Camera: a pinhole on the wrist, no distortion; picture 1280 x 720 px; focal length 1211.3 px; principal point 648.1 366.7 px. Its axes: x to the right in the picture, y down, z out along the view. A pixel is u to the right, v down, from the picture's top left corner.
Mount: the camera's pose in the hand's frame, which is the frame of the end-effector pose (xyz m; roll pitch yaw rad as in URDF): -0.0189 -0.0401 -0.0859 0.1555 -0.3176 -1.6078
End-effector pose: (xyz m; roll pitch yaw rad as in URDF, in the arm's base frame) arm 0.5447 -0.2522 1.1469 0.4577 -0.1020 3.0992
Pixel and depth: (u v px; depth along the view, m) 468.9 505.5 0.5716
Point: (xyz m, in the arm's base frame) 0.6268 -0.2618 1.6276
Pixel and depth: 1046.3 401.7 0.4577
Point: 0.6639 -0.0486 1.4723
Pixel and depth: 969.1 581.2 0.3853
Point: 0.5897 -0.0999 1.4226
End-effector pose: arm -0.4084 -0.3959 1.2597 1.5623 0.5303 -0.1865
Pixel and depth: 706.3 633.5 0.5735
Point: -0.4184 -0.8810 1.3511
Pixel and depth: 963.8 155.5 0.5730
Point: -0.6715 -0.8386 1.3643
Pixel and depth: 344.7 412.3 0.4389
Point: -0.4131 -0.6926 1.4675
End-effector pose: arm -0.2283 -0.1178 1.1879 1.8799 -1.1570 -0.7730
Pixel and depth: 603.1 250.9 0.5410
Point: -0.5847 -0.3761 1.0603
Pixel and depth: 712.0 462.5 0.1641
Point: -0.2736 -0.1718 1.1529
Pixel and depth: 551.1 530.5 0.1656
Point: -0.2868 -0.1627 1.1706
